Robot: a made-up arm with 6 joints.
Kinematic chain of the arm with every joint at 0, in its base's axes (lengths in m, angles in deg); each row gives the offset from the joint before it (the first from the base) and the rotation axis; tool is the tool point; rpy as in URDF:
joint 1: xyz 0 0 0.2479 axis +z
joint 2: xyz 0 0 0 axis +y
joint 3: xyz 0.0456 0 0.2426 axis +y
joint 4: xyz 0.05 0 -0.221 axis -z
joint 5: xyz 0 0 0 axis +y
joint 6: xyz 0.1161 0 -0.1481 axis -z
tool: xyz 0 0 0 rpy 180 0 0
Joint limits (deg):
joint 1: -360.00..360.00
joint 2: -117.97..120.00
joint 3: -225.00..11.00
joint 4: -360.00..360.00
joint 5: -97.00..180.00
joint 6: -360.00..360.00
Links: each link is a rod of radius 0.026 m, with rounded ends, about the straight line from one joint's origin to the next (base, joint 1, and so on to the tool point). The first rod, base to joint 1, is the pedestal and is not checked.
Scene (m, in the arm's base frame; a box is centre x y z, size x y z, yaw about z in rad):
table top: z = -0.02
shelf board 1: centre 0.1 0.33 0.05 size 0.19 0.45 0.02 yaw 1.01
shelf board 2: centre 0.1 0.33 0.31 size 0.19 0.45 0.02 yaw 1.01
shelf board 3: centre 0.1 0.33 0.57 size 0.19 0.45 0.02 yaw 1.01
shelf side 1: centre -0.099 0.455 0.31 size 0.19 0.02 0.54 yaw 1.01
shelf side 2: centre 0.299 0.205 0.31 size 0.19 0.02 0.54 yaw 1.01
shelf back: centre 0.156 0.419 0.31 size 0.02 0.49 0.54 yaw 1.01
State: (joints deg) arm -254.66 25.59 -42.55 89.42 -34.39 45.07
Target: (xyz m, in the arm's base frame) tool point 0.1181 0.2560 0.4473
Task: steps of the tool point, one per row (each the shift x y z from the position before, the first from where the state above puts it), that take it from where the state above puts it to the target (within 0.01 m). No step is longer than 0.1 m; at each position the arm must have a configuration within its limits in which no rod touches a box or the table.
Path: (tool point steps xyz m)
1: -0.0292 -0.0311 -0.0015
2: -0.0256 -0.0358 -0.0008
3: -0.0215 -0.0395 0.0004
4: -0.0171 -0.0423 0.0019
5: 0.0079 0.0229 0.0598
6: 0.0110 0.0070 0.0656
7: 0.0130 -0.0128 0.0659
8: 0.0126 -0.0333 0.0594
9: 0.0222 0.0371 -0.0043
10: 0.0224 0.0361 0.0004
11: 0.0225 0.0336 0.0039

